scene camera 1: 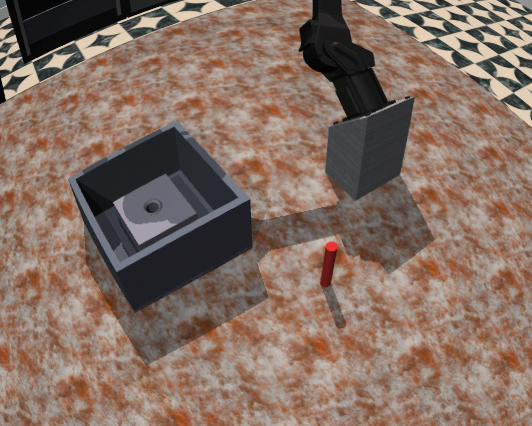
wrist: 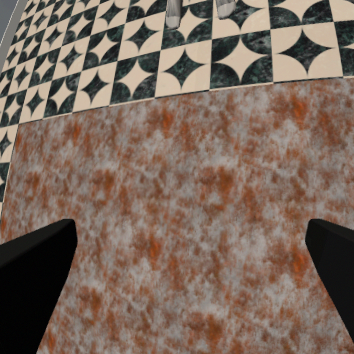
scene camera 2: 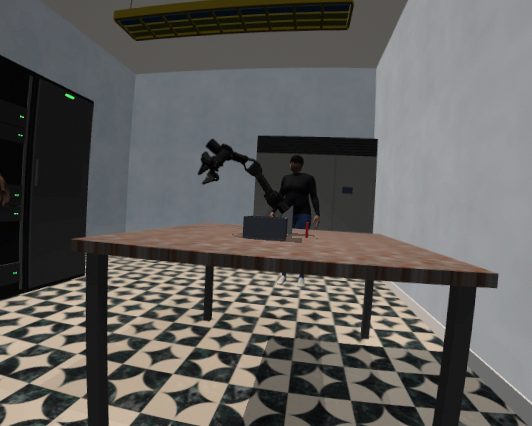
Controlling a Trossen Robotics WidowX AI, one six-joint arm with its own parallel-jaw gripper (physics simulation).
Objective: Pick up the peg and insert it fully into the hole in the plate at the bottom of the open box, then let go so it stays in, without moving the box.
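Places are measured from the arm's base along level axes (x up, y ahead, z left), in centimetres.
Where they show: gripper, between the fingertips: (wrist: 194,231) (scene camera 2: 200,179); arm's base, origin of its link: (scene camera 1: 370,111) (scene camera 2: 286,211).
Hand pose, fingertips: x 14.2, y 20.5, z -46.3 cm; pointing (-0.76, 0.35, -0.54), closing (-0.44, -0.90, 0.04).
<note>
Things, the pixels of their top centre, and the offset from my fingertips. "pt": a spot on its surface instead. Level surfaces: height alone.
- red peg, centre of its top: (scene camera 1: 331,246) (scene camera 2: 307,222) dz +56.6, dx -18.9, dy -2.2 cm
- open dark grey box, centre of its top: (scene camera 1: 147,187) (scene camera 2: 267,217) dz +35.6, dx -17.1, dy +9.7 cm
- light plate, centre of its top: (scene camera 1: 152,206) dz +35.6, dx -20.8, dy +9.7 cm
- round hole, a spot on its surface: (scene camera 1: 153,206) pt dz +34.9, dx -21.9, dy +9.2 cm
- table, height of its surface: dx -26.9 cm
The red peg (scene camera 1: 328,267) (scene camera 2: 307,230) stands upright on the table, apart from the box. The open dark grey box (scene camera 1: 195,255) (scene camera 2: 265,228) sits to the left of the peg. At its bottom lies a light plate (scene camera 1: 145,231) with a round hole (scene camera 1: 153,206); a shadow falls over part of the plate. The hole holds no peg. My gripper (scene camera 2: 203,178) (wrist: 194,231) is open and empty, raised high above the table and away from the peg. In the wrist view its two black fingers stand wide apart over the table top. The gripper does not show in scene camera 1.
A grey block (scene camera 1: 382,150) stands at the arm's base, behind the peg in the scene camera 1 view. The table (scene camera 1: 300,375) (scene camera 2: 350,250) (wrist: 190,300) has its edge in the wrist view's upper part. A person (scene camera 2: 298,187) stands behind the table.
</note>
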